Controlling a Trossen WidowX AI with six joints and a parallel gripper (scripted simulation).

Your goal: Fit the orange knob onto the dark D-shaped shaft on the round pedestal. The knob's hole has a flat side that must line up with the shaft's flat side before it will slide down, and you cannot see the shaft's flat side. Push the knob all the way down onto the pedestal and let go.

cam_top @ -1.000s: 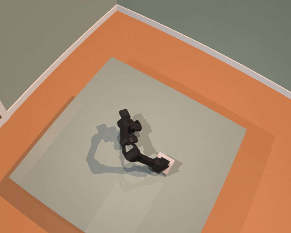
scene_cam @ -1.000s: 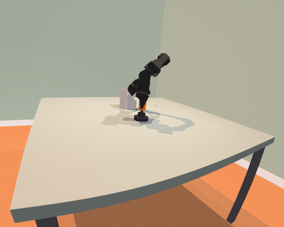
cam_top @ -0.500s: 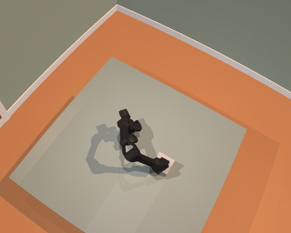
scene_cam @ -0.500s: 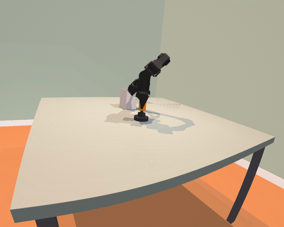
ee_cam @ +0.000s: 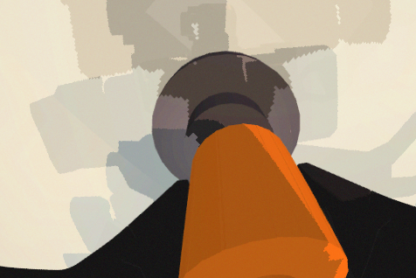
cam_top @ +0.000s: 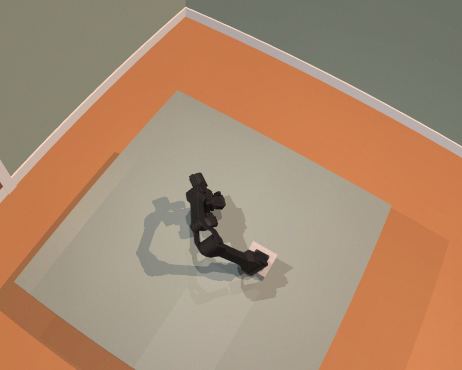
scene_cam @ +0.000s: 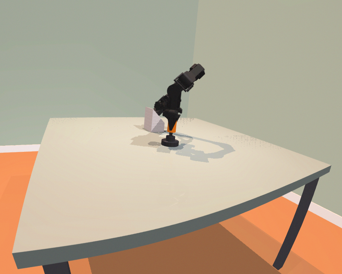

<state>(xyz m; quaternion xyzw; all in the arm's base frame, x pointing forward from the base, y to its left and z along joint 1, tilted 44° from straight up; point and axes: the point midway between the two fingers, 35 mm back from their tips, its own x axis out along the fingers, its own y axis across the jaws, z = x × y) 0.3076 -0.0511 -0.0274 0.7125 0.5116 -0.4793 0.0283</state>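
The dark pedestal lies 4 cm below my gripper tip. Round my gripper tip: orange knob (2 cm above).
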